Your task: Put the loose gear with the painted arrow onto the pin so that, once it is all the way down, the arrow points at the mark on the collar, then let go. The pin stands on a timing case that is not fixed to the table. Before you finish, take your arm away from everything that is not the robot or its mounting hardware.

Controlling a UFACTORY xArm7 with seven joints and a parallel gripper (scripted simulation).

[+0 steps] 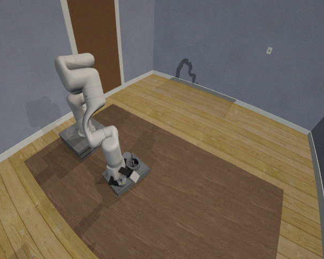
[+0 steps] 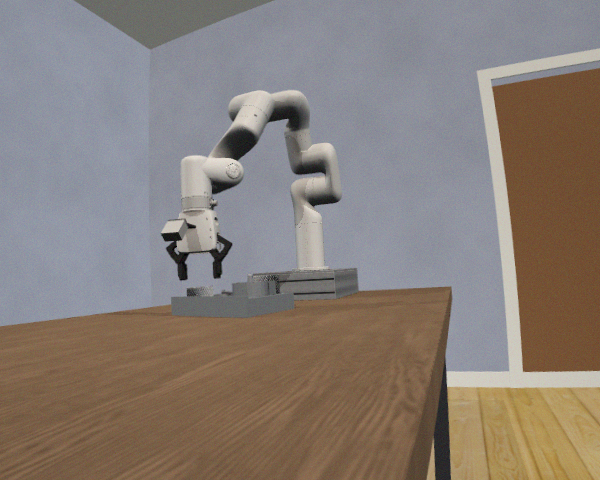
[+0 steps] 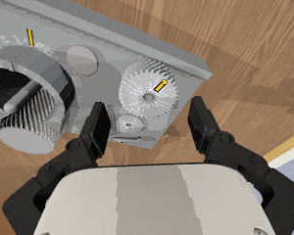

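Now: the gear 4 cm below my hand. From my hand the other things lie so: short peg (11 cm behind, 5 cm below, 1 cm to the left).
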